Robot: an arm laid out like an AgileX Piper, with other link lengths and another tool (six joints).
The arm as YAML. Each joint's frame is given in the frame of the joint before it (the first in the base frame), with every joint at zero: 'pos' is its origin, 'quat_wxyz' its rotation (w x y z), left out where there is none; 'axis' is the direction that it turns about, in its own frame. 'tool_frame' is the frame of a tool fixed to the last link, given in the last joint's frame.
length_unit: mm
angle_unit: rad
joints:
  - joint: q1
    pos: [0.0, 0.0, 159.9]
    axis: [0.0, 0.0, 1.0]
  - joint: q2
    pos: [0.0, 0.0, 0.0]
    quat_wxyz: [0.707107, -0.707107, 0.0, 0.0]
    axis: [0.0, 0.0, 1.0]
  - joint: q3
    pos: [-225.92, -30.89, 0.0]
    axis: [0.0, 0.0, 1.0]
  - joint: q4
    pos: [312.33, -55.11, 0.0]
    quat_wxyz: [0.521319, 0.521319, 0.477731, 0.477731]
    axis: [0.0, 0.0, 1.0]
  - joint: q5
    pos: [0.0, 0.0, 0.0]
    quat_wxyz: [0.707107, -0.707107, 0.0, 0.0]
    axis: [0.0, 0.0, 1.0]
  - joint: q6
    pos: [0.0, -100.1, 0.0]
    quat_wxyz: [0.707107, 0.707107, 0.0, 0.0]
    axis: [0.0, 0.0, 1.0]
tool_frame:
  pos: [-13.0, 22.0, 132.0]
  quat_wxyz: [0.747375, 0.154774, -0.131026, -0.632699]
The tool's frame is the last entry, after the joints.
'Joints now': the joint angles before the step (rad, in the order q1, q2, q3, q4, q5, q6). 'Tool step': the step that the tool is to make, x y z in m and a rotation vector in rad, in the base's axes. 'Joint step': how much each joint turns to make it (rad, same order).
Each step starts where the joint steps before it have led.
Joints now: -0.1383 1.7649 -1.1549 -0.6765 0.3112 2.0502
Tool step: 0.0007 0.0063 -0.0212 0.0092 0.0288 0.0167
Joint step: 0.0072 0.0432 -0.0002 0.0000 -0.0171 -0.0004
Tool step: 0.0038 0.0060 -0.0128 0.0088 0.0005 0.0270
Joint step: 0.0012 0.0328 0.0003 -0.0044 -0.0411 -0.0026
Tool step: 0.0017 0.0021 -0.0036 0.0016 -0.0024 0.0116
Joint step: -0.0001 0.0107 -0.0002 -0.0041 -0.0166 -0.0010
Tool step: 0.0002 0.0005 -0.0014 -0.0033 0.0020 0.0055
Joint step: 0.0002 0.0033 0.0002 -0.0036 -0.0030 -0.0024
